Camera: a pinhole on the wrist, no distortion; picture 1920 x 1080 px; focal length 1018.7 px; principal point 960.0 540.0 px. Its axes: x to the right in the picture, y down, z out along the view. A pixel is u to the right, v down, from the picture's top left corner.
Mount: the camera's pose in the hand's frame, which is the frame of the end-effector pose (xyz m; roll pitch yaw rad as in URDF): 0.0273 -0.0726 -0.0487 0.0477 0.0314 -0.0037
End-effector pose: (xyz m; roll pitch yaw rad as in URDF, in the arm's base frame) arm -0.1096 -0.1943 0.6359 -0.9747 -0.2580 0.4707
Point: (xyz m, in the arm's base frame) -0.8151 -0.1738 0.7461
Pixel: outside the picture
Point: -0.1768 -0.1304 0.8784
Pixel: 947.9 280.0
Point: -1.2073 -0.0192 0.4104
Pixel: outside the picture
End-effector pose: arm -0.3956 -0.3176 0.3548 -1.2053 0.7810 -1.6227
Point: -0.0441 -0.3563 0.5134
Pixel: 621.6 784.3
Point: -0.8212 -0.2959 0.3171
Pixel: behind the camera
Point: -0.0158 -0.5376 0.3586
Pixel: 1173.3 761.5
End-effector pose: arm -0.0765 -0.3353 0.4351 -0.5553 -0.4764 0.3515
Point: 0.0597 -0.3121 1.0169
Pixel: 1762.0 156.3
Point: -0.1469 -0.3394 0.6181
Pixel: 912.9 533.4
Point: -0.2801 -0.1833 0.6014
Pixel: 696.5 1025.3
